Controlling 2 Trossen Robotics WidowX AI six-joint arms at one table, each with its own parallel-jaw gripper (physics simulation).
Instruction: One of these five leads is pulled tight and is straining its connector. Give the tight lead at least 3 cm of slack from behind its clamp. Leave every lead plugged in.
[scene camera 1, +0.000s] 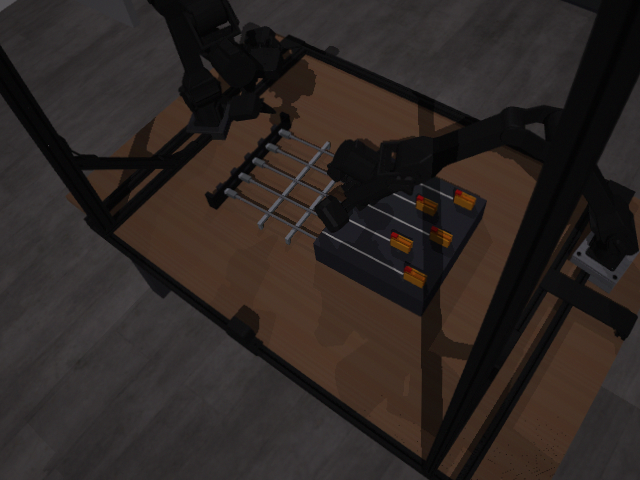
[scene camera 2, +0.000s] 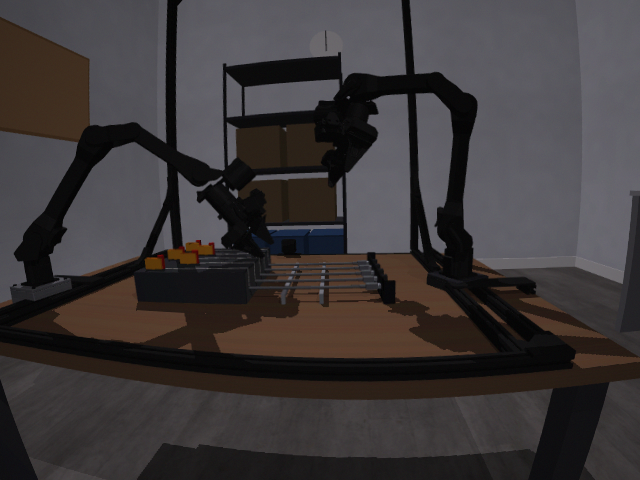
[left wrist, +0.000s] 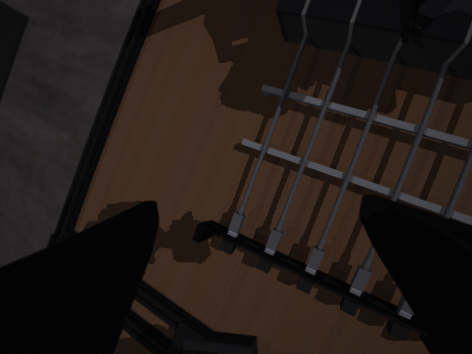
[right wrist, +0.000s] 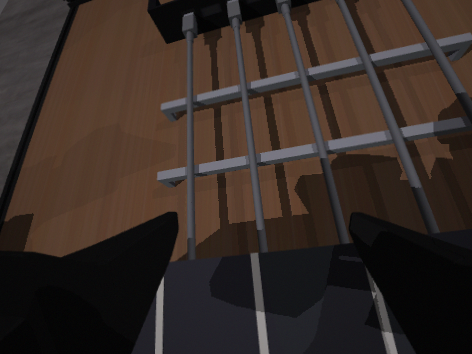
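Pixels of known places: left gripper, between the fingertips: (scene camera 1: 278, 93) (scene camera 2: 337, 179) (left wrist: 259, 208); right gripper, between the fingertips: (scene camera 2: 268, 250) (left wrist: 456, 50) (right wrist: 263, 221); left arm's base, origin of its link: (scene camera 1: 209, 117) (scene camera 2: 457, 274); right arm's base, origin of its link: (scene camera 1: 606, 252) (scene camera 2: 40, 282).
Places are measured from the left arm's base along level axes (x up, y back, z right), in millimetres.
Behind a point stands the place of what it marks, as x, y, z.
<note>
Five grey leads, one marked (scene camera 1: 248, 202) @(-1, -161, 252) (scene camera 2: 341, 287) @(-3, -264, 65) (left wrist: 252, 182) @(0, -257, 67) (right wrist: 190, 135) @(0, -250, 293), run from a black connector strip (scene camera 1: 212, 200) @(8, -81, 261) (scene camera 2: 388, 292) @(-4, -201, -9) (right wrist: 165, 25) @(-4, -87, 252) onto a dark block (scene camera 1: 361, 273) @(21, -435, 417) (scene camera 2: 193, 286) @(9, -549, 167) (right wrist: 200, 320). Orange clamps with red tops, such as the front one (scene camera 1: 415, 276) @(60, -540, 434) (scene camera 2: 154, 262) @(55, -629, 231), sit staggered on the block. The leads look straight; I cannot tell which is tight. My right gripper (scene camera 2: 265, 248) @(48, -358, 278) (right wrist: 263, 221) @(48, -358, 278) is open and empty, low over the block's strip-side edge. Three leads show between its fingertips. My left gripper (scene camera 2: 340, 177) @(213, -236, 127) (left wrist: 259, 208) @(213, -236, 127) is open and empty, high above the strip.
Two grey rails (scene camera 1: 267, 217) @(-9, -210, 283) (scene camera 1: 294, 230) @(-7, -277, 313) cross under the leads between strip and block. In scene camera 1 the right arm hides part of the leads and block. Black frame posts and beams surround the table. A shelf unit (scene camera 2: 225, 103) stands behind.
</note>
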